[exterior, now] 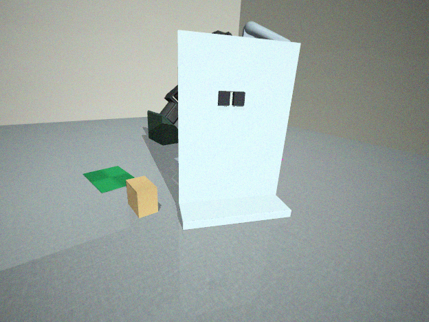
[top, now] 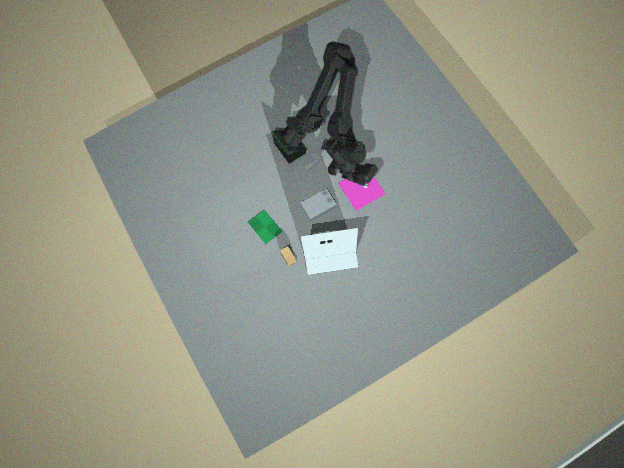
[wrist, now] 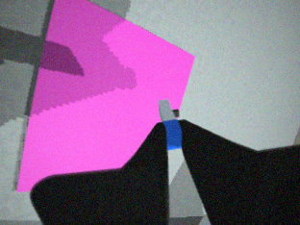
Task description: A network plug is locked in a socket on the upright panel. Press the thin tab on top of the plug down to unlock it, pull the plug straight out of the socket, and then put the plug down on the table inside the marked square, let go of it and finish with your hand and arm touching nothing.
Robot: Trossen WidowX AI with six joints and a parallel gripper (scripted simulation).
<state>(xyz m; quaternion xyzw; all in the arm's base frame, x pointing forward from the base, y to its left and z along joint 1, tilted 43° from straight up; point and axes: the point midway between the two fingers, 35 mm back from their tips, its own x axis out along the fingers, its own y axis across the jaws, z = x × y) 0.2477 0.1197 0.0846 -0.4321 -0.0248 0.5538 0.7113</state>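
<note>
The magenta square is 1 cm behind my gripper tip and 4 cm below it. Round my gripper tip: tan block (10 cm ahead, 34 cm to the right, 2 cm below); panel (17 cm ahead, 22 cm to the right, 7 cm above); network plug (right at my gripper tip).
</note>
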